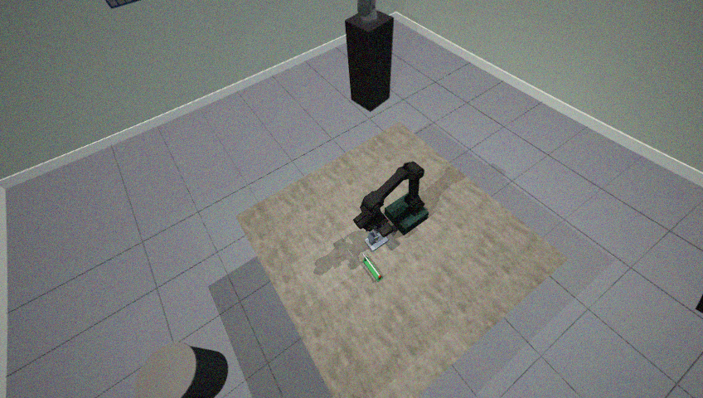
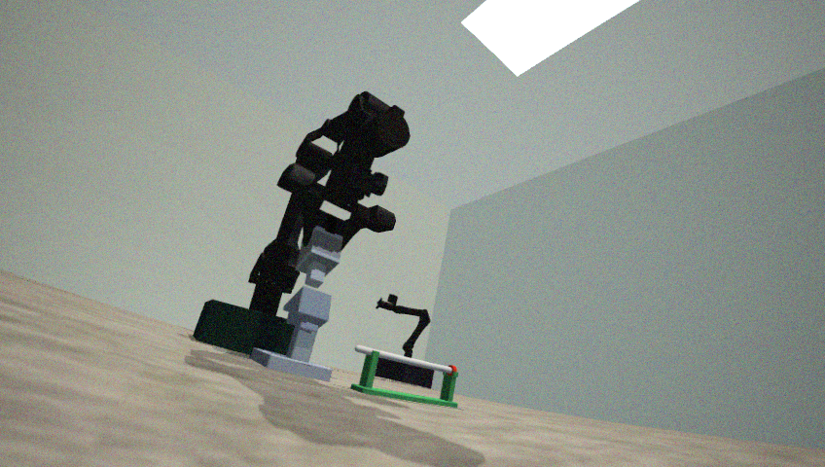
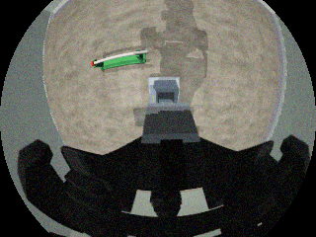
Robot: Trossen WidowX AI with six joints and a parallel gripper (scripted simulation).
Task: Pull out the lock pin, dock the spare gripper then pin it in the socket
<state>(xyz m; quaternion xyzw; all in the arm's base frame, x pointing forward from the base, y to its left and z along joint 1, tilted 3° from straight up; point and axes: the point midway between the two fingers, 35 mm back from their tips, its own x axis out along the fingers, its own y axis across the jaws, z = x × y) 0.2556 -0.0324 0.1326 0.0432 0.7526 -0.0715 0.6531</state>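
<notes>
My gripper tip is 14 cm short of the rack, 10 cm to the right of it and 15 cm above it. The rest, counted from my gripper tip: socket (2 cm ahead, 12 cm below); then spare gripper (right at my gripper tip).
</notes>
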